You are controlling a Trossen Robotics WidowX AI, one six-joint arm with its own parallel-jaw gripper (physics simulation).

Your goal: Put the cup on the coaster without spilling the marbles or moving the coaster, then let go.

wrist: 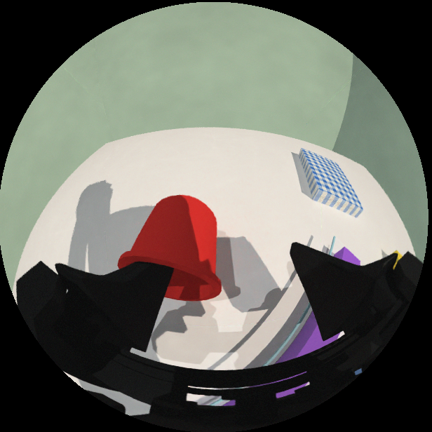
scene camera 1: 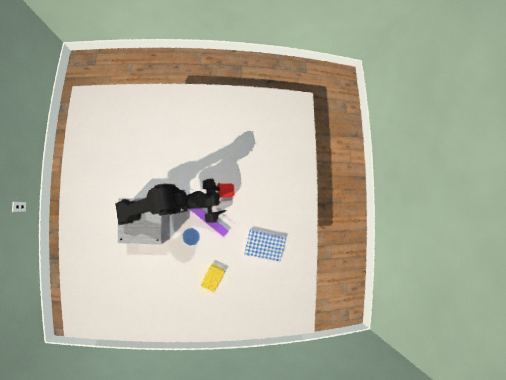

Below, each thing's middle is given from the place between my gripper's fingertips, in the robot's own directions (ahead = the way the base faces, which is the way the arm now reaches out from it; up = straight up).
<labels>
Now: the red cup [wrist: 180, 232] 50 mm to the left of my hand, 10 mm below it and 10 mm ahead of it.
</labels>
